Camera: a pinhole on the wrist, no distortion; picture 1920 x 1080 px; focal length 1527.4 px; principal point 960.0 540.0 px. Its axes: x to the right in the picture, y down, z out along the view. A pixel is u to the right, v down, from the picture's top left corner.
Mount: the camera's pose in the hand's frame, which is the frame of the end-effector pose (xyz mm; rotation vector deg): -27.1 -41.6 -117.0 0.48 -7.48 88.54
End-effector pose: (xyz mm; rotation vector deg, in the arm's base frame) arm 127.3 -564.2 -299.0 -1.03 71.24 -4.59
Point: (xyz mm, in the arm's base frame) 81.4 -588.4 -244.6
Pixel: 1279 1039
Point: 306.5 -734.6 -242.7
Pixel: 508 200
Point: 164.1 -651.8 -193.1
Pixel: 695 844
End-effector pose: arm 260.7 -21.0 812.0 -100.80 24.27 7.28
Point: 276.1 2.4 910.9
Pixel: 361 337
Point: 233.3 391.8 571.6
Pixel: 1661 465
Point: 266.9 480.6 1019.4
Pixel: 457 775
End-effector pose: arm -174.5 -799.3 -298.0 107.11 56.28 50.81
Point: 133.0 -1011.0 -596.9
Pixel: 932 632
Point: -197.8 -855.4 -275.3
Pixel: outside the picture
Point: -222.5 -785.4 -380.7
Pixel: 385 392
